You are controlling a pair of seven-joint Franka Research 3 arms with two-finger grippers.
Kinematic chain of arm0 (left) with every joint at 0, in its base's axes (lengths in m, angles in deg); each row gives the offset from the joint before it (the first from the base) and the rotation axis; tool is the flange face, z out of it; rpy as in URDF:
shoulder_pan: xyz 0 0 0.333 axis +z
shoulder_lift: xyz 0 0 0 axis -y
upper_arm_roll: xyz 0 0 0.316 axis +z
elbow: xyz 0.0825 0 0 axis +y
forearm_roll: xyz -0.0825 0 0.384 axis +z
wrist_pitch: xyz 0 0 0 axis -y
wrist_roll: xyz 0.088 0 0 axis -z
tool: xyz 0 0 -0.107 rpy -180 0 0
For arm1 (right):
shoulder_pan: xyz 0 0 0.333 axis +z
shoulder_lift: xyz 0 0 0 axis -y
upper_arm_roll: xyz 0 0 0.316 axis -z
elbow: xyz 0.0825 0 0 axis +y
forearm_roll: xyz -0.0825 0 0.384 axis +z
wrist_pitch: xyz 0 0 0 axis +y
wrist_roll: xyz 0.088 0 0 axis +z
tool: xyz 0 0 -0.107 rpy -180 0 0
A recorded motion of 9 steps. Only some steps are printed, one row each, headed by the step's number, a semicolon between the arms.
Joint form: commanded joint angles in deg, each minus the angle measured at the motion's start. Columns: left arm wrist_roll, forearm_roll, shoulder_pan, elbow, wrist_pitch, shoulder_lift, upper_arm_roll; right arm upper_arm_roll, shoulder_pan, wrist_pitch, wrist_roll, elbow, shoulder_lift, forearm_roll.
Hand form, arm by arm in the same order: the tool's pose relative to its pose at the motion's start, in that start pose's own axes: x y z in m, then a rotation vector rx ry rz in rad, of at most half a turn. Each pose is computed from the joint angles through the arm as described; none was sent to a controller.
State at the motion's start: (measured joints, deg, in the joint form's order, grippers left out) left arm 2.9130 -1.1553 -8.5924 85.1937 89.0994 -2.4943 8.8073; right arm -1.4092 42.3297 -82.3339 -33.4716 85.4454 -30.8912 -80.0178
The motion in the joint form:
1: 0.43 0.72 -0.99 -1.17 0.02 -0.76 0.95; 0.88 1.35 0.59 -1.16 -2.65 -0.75 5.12
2: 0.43 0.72 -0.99 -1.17 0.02 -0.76 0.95; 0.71 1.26 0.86 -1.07 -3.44 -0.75 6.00
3: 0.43 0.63 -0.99 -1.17 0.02 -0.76 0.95; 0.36 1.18 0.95 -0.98 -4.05 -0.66 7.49
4: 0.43 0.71 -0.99 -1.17 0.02 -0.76 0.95; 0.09 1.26 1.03 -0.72 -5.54 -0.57 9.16
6: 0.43 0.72 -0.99 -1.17 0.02 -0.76 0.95; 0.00 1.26 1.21 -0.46 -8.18 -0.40 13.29
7: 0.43 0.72 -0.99 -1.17 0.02 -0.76 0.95; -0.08 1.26 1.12 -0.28 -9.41 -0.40 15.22
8: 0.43 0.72 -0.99 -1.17 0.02 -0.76 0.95; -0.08 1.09 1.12 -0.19 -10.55 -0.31 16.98
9: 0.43 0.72 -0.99 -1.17 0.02 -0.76 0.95; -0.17 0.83 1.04 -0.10 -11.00 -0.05 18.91
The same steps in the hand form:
1: 0.0042 -0.0002 -0.0022 0.0159 0.0069 0.0083; 0.0017 0.0021 -0.0099 0.0690 -0.0433 0.0400
2: 0.0042 -0.0002 -0.0022 0.0159 0.0069 0.0083; 0.0027 0.0063 -0.0112 0.0841 -0.0533 0.0488
3: 0.0042 0.0000 -0.0021 0.0143 0.0070 0.0084; 0.0027 0.0087 -0.0145 0.1116 -0.0636 0.0536
4: 0.0042 -0.0001 -0.0022 0.0157 0.0070 0.0083; 0.0050 0.0171 -0.0202 0.1456 -0.0713 0.0694
6: 0.0042 -0.0002 -0.0022 0.0159 0.0069 0.0083; 0.0078 0.0312 -0.0257 0.2195 -0.1015 0.0988
7: 0.0042 -0.0002 -0.0022 0.0159 0.0069 0.0083; 0.0093 0.0367 -0.0290 0.2563 -0.1115 0.1100
8: 0.0042 -0.0002 -0.0022 0.0159 0.0069 0.0083; 0.0106 0.0434 -0.0294 0.2886 -0.1248 0.1240
9: 0.0042 -0.0002 -0.0022 0.0159 0.0069 0.0083; 0.0101 0.0466 -0.0292 0.3224 -0.1398 0.1291

